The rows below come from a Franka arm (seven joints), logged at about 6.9 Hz.
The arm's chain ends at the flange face. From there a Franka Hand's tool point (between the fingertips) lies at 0.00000 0.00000 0.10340 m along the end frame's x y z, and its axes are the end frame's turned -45 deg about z.
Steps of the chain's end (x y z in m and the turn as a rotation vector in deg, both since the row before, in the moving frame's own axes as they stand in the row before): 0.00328, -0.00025, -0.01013, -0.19, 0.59, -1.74; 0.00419, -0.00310, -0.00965, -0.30, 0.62, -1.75; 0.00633, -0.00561, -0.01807, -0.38, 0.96, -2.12; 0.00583, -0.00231, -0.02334, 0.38, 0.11, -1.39
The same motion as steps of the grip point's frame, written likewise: 0.00302, 0.00313, -0.01014, -0.55, 0.28, -1.74; 0.00558, 0.00194, -0.00966, -0.65, 0.23, -1.75; 0.00921, 0.00220, -0.01809, -0.95, 0.41, -2.12; 0.00638, 0.00214, -0.02334, 0.19, 0.35, -1.39
